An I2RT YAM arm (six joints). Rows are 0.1 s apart.
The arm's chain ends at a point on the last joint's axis. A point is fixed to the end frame.
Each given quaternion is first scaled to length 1.
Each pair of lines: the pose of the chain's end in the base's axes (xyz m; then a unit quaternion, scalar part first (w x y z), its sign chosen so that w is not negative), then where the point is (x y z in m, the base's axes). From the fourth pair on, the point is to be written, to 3 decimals.
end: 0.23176 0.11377 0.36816 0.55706 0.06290 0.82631 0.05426
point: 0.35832 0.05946 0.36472
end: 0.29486 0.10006 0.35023 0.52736 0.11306 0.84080 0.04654
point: 0.41561 0.03546 0.33522
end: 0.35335 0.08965 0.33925 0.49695 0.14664 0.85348 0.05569
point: 0.47000 0.02134 0.31269
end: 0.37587 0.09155 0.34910 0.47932 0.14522 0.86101 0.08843
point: 0.494 0.030 0.315
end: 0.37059 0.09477 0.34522 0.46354 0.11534 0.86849 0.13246
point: 0.494 0.047 0.307
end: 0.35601 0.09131 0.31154 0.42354 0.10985 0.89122 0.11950
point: 0.476 0.044 0.263
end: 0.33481 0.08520 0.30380 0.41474 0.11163 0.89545 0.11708
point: 0.454 0.037 0.253
